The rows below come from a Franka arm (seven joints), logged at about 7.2 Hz.
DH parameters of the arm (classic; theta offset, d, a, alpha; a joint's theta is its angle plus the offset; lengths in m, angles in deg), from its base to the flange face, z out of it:
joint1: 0 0.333 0 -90
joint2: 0 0 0 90
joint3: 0 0.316 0.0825 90
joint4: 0 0 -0.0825 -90
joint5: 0 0.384 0 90
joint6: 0 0 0.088 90
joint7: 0 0.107 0 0
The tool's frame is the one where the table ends.
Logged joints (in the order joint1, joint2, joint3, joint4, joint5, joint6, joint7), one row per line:
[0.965, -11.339, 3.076, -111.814, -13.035, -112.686, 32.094]
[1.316, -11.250, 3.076, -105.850, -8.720, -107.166, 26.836]
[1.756, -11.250, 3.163, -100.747, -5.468, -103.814, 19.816]
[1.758, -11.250, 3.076, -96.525, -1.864, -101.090, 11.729]
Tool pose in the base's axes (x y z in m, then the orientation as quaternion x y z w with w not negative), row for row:
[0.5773, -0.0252, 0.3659, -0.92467, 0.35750, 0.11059, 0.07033]
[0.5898, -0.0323, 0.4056, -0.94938, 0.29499, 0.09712, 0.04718]
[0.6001, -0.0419, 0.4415, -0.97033, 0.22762, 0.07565, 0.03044]
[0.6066, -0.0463, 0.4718, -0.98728, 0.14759, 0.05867, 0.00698]
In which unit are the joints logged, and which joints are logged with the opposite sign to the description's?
The joints are logged in degrees. Opposite sign: joint1, joint2, joint3, joint5, joint6.
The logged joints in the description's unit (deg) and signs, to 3 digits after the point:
[-0.965, 11.339, -3.076, -111.814, 13.035, 112.686, 32.094]
[-1.316, 11.250, -3.076, -105.850, 8.720, 107.166, 26.836]
[-1.756, 11.250, -3.163, -100.747, 5.468, 103.814, 19.816]
[-1.758, 11.250, -3.076, -96.525, 1.864, 101.090, 11.729]

